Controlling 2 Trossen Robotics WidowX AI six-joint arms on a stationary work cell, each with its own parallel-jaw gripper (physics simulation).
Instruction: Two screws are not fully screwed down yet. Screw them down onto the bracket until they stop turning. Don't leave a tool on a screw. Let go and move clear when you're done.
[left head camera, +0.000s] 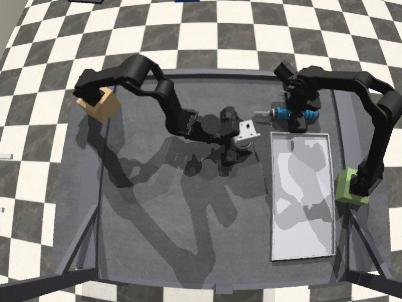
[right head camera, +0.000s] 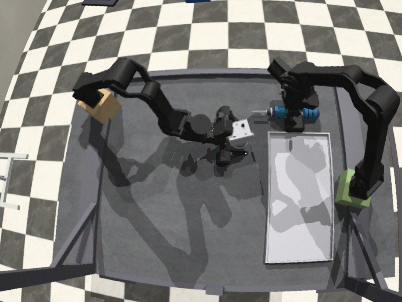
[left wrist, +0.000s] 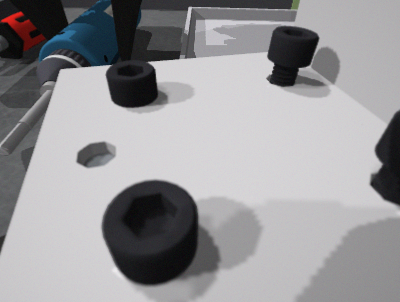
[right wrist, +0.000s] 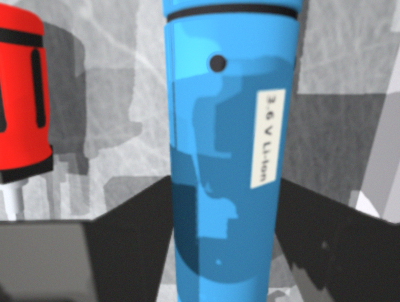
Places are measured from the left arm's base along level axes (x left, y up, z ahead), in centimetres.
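Pixels of known places: right gripper, fingertip midpoint: (left head camera: 289, 115) (right head camera: 288, 114) (left wrist: 100, 63) (right wrist: 219, 183); left arm's base, link origin: (left head camera: 93, 96) (right head camera: 93, 98); right arm's base, link origin: (left head camera: 358, 185) (right head camera: 358, 187).
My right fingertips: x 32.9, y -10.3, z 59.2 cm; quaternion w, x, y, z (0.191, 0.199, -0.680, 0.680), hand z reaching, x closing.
Ahead of a thing's pixels: the offset from my right fingertips to its top centre. "pt": to the spot under its first point.
The white bracket (left head camera: 245, 136) (right head camera: 241, 135) (left wrist: 225, 130) has a flat top plate with black socket-head screws. In the left wrist view, two screws {dy +7.4, dx -16.8, dz -7.4 cm} (left wrist: 292, 47) {pt dy +7.0, dx -19.0, dz -10.2 cm} (left wrist: 392, 150) stand raised with thread showing, the second cut off by the frame edge. Two other screws {dy +6.9, dx -14.3, dz -10.0 cm} (left wrist: 131, 85) {dy +6.9, dx -16.9, dz -12.5 cm} (left wrist: 150, 232) sit with their heads down on the plate. My left gripper (left head camera: 240, 136) (right head camera: 234, 135) is open at the bracket; its fingers do not show in the left wrist view. My right gripper (left head camera: 297, 115) (right wrist: 219, 183) is shut on the blue electric screwdriver {dy +3.8, dx -0.5, dz -0.9 cm} (left head camera: 282, 113) (right head camera: 280, 112) (left wrist: 80, 37) (right wrist: 225, 125), whose bit points left.
A red-and-black tool {pt dy +1.7, dx +7.5, dz -1.3 cm} (left wrist: 25, 30) (right wrist: 22, 100) lies beside the blue screwdriver. A shallow white tray {dy +1.3, dx -22.1, dz +17.2 cm} (left head camera: 300, 245) (right head camera: 297, 247) lies in front of the right gripper. An orange block {dy +10.3, dx -32.9, dz -59.2 cm} (left head camera: 107, 107) and a green block {dy +6.7, dx -11.8, dz +32.0 cm} (left head camera: 345, 187) are at the left and right sides.
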